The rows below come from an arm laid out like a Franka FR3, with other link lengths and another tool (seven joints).
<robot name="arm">
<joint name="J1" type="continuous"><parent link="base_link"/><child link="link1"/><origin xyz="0 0 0.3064" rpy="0 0 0"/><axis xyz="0 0 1"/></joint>
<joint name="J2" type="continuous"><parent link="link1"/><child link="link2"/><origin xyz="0 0 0" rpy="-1.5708 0 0"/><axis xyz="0 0 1"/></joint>
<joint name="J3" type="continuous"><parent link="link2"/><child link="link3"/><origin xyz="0 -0.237 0" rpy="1.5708 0 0"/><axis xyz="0 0 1"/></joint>
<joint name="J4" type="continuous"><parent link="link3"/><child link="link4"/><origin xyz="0.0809 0 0" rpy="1.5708 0 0"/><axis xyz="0 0 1"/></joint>
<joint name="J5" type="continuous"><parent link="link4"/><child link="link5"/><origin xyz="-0.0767 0.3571 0" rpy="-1.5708 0 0"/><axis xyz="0 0 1"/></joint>
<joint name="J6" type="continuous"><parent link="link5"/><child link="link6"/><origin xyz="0 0 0" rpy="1.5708 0 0"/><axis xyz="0 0 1"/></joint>
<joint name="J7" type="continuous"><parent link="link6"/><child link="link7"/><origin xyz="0.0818 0 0" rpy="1.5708 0 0"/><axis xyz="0 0 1"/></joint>
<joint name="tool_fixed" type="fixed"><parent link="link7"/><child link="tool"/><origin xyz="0.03 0.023 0.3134" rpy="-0.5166 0 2.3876"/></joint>
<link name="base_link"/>
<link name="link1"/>
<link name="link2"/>
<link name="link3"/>
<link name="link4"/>
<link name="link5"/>
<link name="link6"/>
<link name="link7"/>
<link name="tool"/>
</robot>
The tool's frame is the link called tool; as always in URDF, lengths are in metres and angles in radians. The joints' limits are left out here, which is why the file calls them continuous.
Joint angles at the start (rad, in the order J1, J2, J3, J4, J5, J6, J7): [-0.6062, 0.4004, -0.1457, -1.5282, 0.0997, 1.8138, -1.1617]
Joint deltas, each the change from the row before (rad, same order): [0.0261, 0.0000, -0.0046, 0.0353, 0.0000, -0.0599, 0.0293]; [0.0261, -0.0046, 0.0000, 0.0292, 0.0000, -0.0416, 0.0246]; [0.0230, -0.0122, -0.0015, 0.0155, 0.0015, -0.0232, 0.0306]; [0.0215, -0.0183, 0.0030, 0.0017, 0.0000, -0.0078, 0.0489]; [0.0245, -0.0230, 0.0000, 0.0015, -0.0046, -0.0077, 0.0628]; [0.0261, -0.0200, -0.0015, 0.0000, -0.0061, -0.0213, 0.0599]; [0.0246, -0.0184, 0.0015, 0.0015, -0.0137, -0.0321, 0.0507]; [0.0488, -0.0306, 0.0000, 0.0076, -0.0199, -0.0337, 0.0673]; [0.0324, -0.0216, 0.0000, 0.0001, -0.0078, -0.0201, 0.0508]
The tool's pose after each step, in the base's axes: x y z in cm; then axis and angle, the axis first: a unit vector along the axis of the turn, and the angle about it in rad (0 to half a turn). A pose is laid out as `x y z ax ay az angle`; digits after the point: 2 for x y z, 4 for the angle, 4 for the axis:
47.68 -36.97 12.94 0.5252 -0.8019 -0.2848 2.8673
48.51 -35.55 14.18 0.5266 -0.7997 -0.2884 2.8621
49.29 -34.49 15.42 0.5236 -0.8020 -0.2873 2.8641
50.16 -33.44 16.51 0.5141 -0.8093 -0.2840 2.8716
50.92 -32.56 17.87 0.4989 -0.8206 -0.2788 2.8791
51.19 -31.36 18.86 0.4838 -0.8289 -0.2808 2.8780
51.06 -30.05 19.72 0.4724 -0.8339 -0.2853 2.8640
51.60 -27.94 21.55 0.4642 -0.8402 -0.2802 2.8497
51.89 -26.39 22.63 0.4559 -0.8453 -0.2786 2.8461

